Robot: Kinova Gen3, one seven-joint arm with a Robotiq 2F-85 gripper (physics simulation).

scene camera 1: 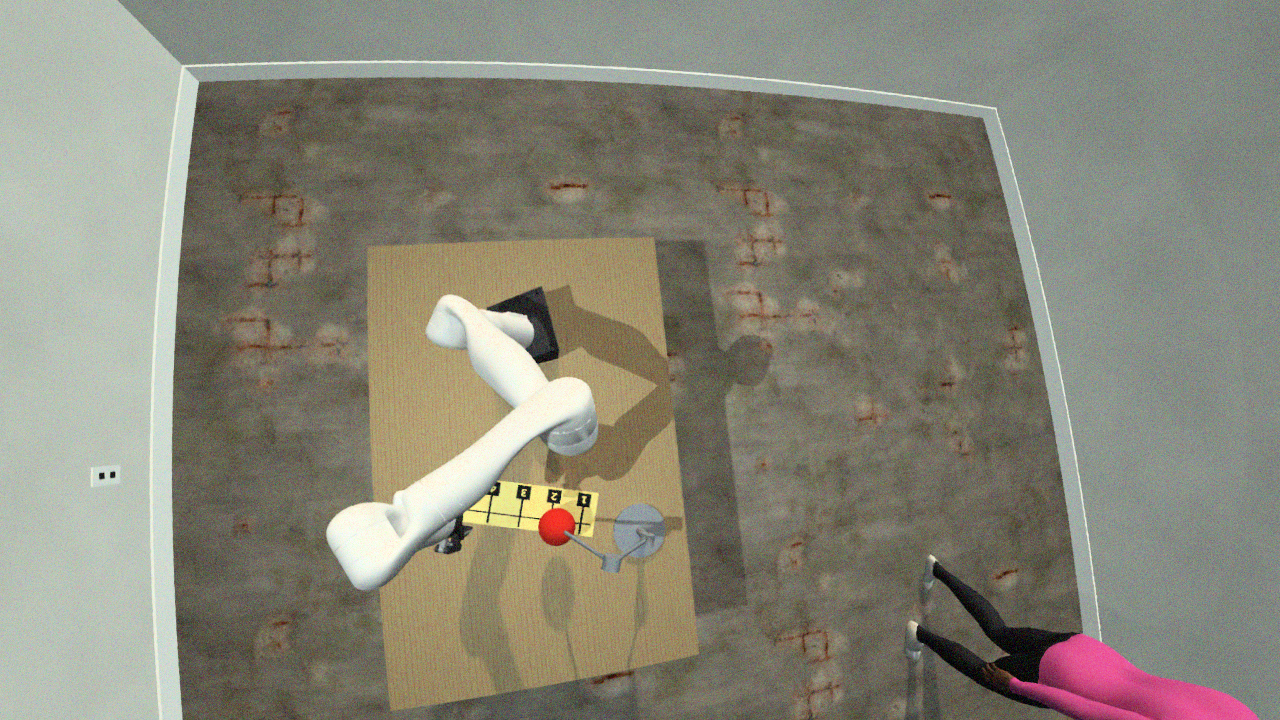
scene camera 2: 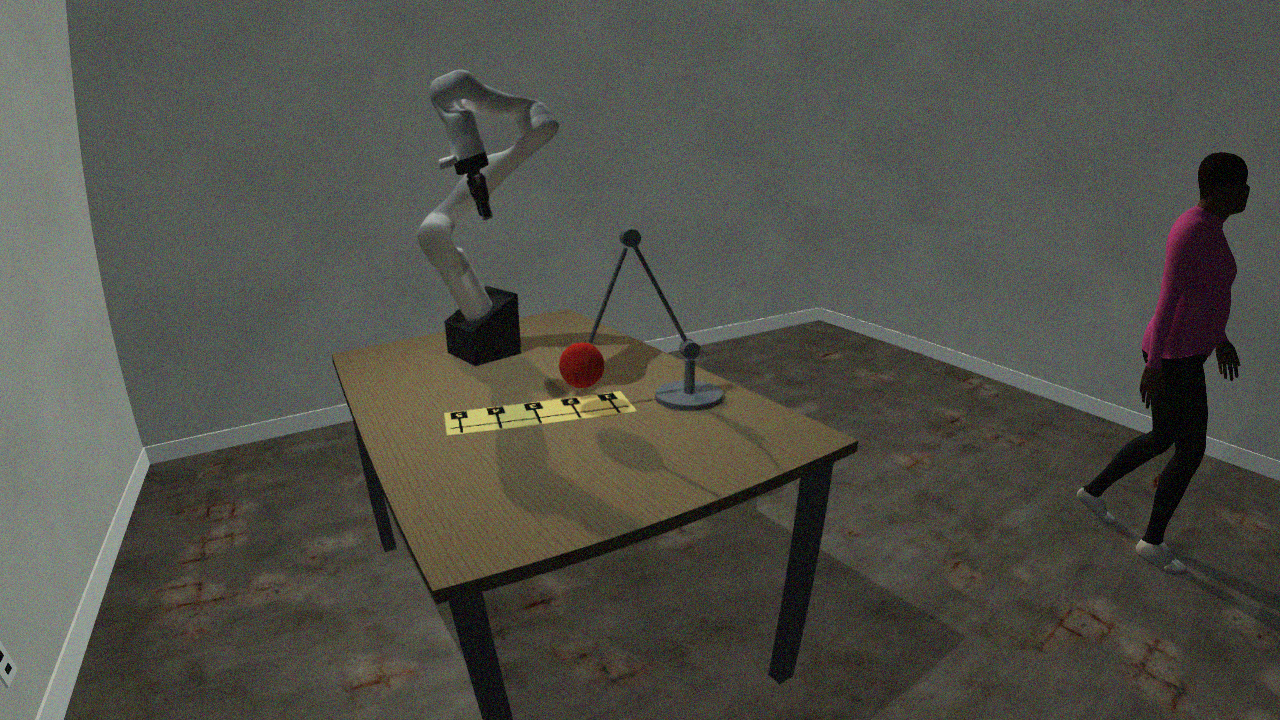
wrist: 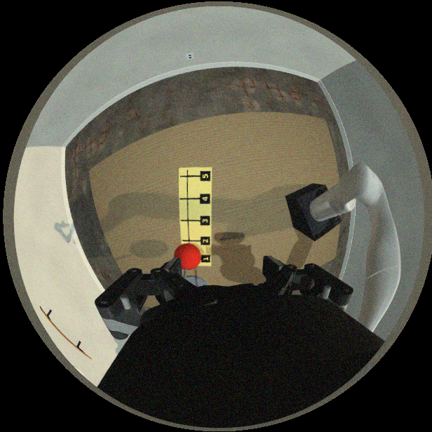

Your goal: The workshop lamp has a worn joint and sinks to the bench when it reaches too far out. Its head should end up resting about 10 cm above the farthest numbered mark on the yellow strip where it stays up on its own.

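Note:
The lamp's red ball head hangs in the air near marks 1 and 2 of the yellow strip. The lamp's two arms form a peak at the dark elbow joint. Its round grey base stands beside the mark 1 end. My gripper is open and empty, high above the table on the strip's high-numbered side, apart from the lamp. In scene camera 1, my arm covers mark 5; the wrist view shows marks 1 to 5.
The wooden table carries the strip, the lamp and my arm's black base block. A person in a pink top is on the floor to the right of the table, apart from it.

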